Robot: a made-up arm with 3 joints.
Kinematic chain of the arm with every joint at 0, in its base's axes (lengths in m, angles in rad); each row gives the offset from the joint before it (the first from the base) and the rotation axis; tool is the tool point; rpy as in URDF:
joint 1: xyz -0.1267 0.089 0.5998 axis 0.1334 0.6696 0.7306
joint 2: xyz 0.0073 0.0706 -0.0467 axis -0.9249 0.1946 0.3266
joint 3: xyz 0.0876 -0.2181 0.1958 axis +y
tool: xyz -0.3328 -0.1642 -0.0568 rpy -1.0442 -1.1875 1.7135
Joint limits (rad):
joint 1: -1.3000..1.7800
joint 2: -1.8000..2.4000
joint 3: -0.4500..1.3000
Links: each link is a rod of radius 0.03 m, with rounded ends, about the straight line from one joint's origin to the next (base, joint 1, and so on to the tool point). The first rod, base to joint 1, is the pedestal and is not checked.
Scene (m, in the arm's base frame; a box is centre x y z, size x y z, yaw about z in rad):
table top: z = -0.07
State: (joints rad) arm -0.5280 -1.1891 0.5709
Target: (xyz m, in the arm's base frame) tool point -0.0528 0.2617 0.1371
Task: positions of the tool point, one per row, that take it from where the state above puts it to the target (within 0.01 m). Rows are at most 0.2 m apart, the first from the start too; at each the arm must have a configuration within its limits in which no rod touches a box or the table.
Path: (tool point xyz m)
1: -0.3707 0.0862 0.1441
2: -0.2192 0.1922 0.1112
3: -0.0528 0.2617 0.1371

